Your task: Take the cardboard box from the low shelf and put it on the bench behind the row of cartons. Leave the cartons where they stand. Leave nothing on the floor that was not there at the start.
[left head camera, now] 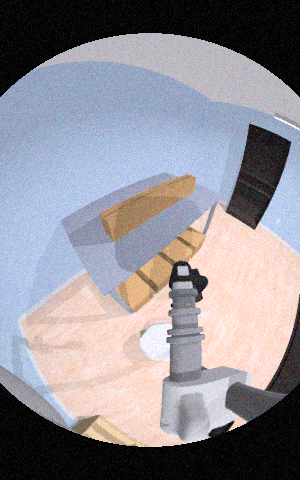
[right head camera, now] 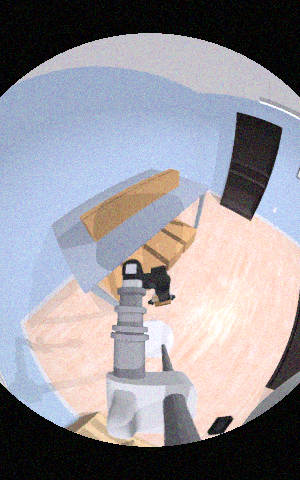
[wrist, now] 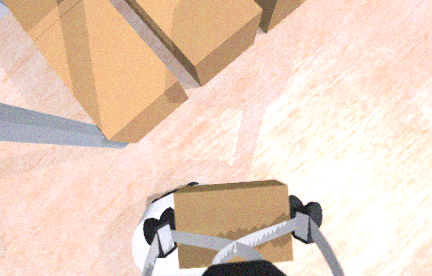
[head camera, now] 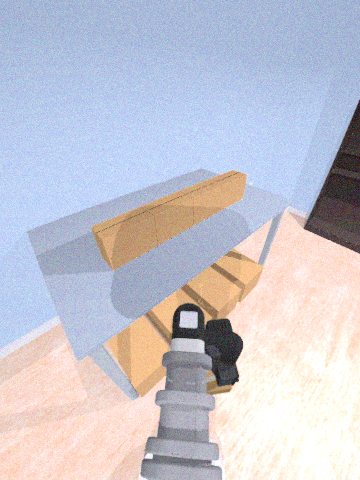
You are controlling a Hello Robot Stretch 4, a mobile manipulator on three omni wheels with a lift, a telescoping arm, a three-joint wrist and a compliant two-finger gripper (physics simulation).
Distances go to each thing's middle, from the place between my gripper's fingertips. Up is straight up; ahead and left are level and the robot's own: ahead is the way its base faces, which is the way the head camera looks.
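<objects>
There is the small cardboard box (wrist: 233, 210), and I can see that my gripper is 2 cm below it.
</objects>
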